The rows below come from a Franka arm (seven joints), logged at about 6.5 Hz.
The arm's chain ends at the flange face. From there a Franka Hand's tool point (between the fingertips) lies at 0.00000 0.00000 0.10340 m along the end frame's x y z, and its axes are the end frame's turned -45 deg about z.
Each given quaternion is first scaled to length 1.
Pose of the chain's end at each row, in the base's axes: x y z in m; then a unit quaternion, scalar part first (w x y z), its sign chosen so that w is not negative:
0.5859, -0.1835, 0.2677, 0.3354, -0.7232, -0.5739, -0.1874
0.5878, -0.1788, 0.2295, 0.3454, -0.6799, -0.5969, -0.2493
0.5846, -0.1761, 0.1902, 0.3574, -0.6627, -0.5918, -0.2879
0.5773, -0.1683, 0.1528, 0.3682, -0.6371, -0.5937, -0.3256
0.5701, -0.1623, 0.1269, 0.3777, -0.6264, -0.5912, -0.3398
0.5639, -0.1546, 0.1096, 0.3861, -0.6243, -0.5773, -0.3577
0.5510, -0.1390, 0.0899, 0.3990, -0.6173, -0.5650, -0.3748
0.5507, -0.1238, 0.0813, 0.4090, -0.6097, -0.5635, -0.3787
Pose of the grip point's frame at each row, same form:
0.5741, -0.1111, 0.1948, 0.2382, -0.4485, -0.8070, -0.3015
0.5802, -0.0995, 0.1636, 0.2237, -0.3997, -0.8116, -0.3625
0.5803, -0.0919, 0.1304, 0.2200, -0.3858, -0.8003, -0.4028
0.5750, -0.0798, 0.0994, 0.2156, -0.3614, -0.7923, -0.4417
0.5679, -0.0718, 0.0769, 0.2189, -0.3525, -0.7859, -0.4585
0.5640, -0.0621, 0.0635, 0.2198, -0.3558, -0.7722, -0.4782
0.5522, -0.0443, 0.0485, 0.2252, -0.3541, -0.7582, -0.4990
0.5508, -0.0281, 0.0422, 0.2329, -0.3477, -0.7539, -0.5064

